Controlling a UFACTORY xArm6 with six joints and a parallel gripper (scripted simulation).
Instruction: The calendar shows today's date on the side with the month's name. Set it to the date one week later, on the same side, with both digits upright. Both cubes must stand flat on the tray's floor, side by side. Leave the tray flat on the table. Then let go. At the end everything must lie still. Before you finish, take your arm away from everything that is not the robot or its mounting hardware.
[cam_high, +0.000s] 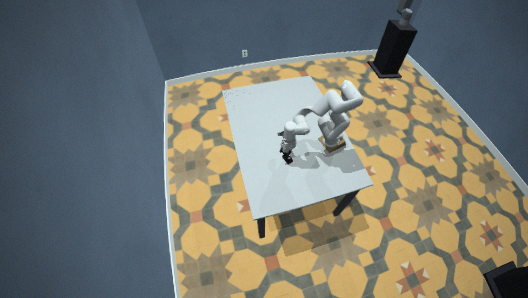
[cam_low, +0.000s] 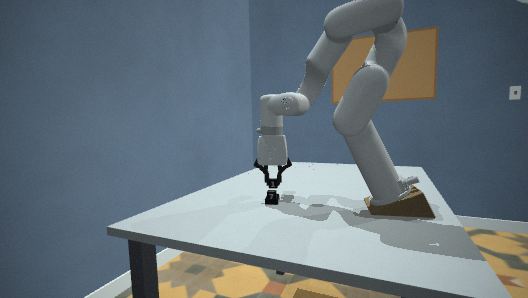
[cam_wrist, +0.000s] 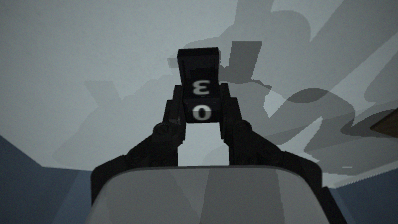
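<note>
The black calendar tray is 2 cm to the left of my hand and 6 cm below it.
</note>
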